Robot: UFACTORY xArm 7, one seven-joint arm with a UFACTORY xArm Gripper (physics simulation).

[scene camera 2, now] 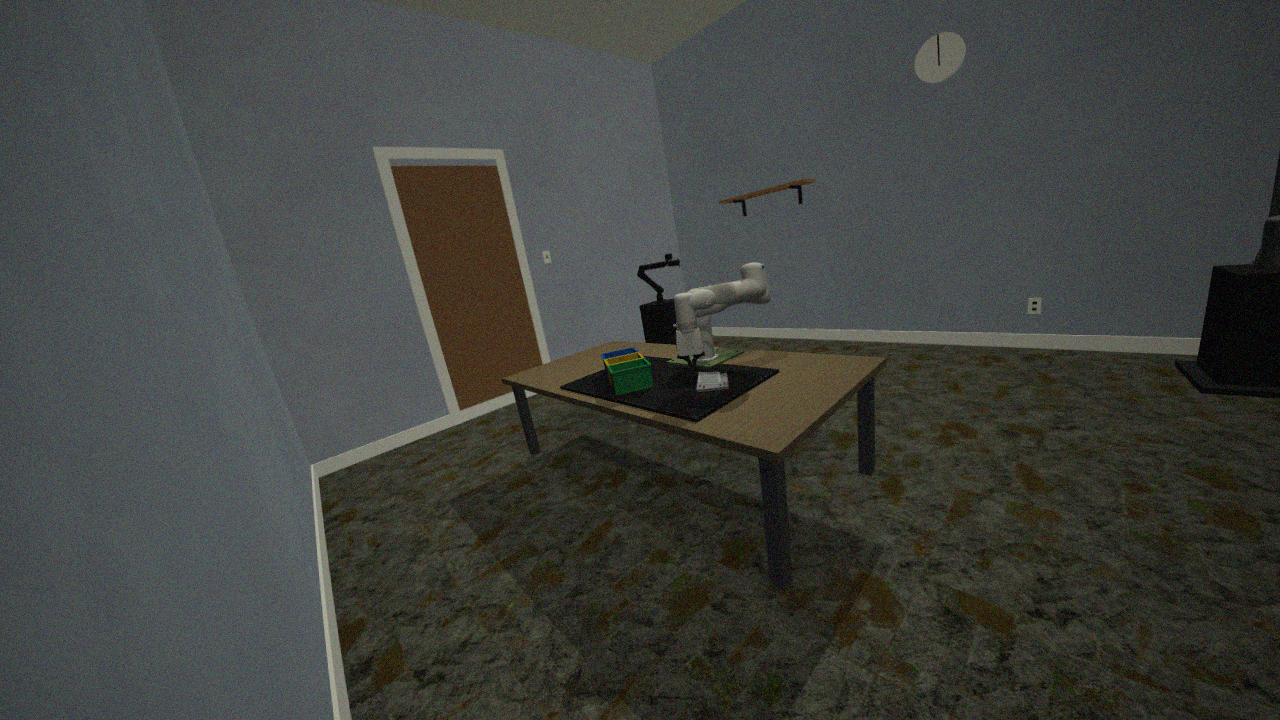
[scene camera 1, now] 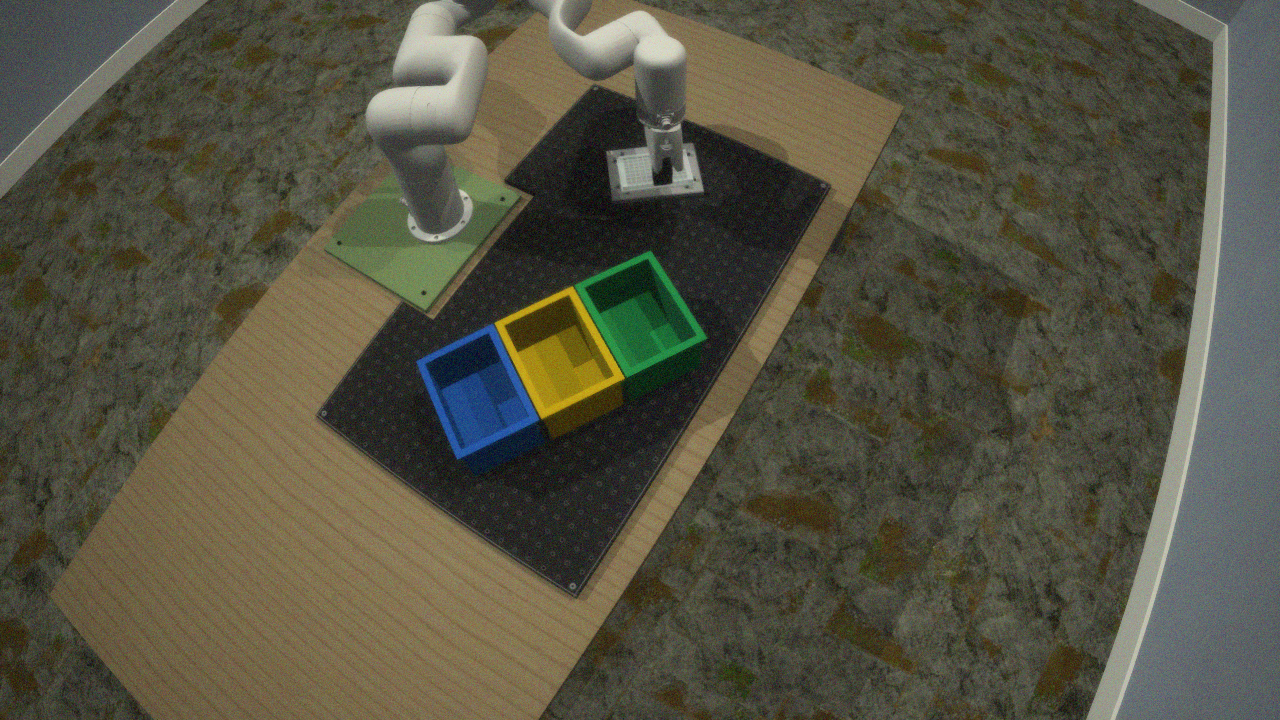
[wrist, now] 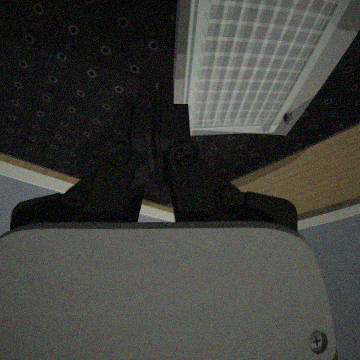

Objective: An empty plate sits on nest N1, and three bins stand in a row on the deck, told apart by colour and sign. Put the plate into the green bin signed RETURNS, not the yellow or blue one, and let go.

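Pixels of known places: gripper, fingertip midpoint: [scene camera 2: 693, 371] [scene camera 1: 662, 181] [wrist: 158, 100]; arm's base, origin of the base link: [scene camera 2: 705, 358] [scene camera 1: 440, 216].
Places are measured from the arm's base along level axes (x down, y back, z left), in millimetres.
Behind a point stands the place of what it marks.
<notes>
The clear gridded plate [scene camera 1: 634, 169] {z 217, x -33, y -287 mm} [scene camera 2: 712, 378] {z 257, x -30, y -326 mm} [wrist: 250, 65] {z 234, x -32, y -318 mm} sits flat on the pale nest [scene camera 1: 618, 191] {z 172, x -14, y -278 mm}. My gripper [scene camera 1: 662, 179] {z 191, x -63, y -354 mm} [scene camera 2: 692, 366] {z 191, x -63, y -354 mm} [wrist: 158, 100] {z 191, x -63, y -354 mm} is shut and empty, pointing down. In the wrist view its dark fingertips are together beside the plate's near end, with no plate between them; their exact height is hard to tell. The green bin [scene camera 1: 666, 370] {z -116, x -49, y -511 mm} [scene camera 2: 632, 378] {z -24, x -59, y -481 mm} is empty and stands at the row's end nearest the nest. The yellow bin [scene camera 1: 586, 414] {z -224, x -32, y -435 mm} is in the middle and the blue bin [scene camera 1: 505, 449] {z -330, x -47, y -360 mm} at the far end. No signs are readable.
The bins and the nest stand on the black perforated deck [scene camera 1: 572, 537] {z -392, x -3, y -499 mm} [scene camera 2: 680, 404] {z 252, x -2, y -531 mm}. The arm's base is bolted to a green board [scene camera 1: 380, 259] {z -126, x 0, y 53 mm} beside it. The wooden table [scene camera 1: 268, 537] {z -646, x 11, y -58 mm} [scene camera 2: 823, 385] {z 630, x 10, y -191 mm} extends around the deck.
</notes>
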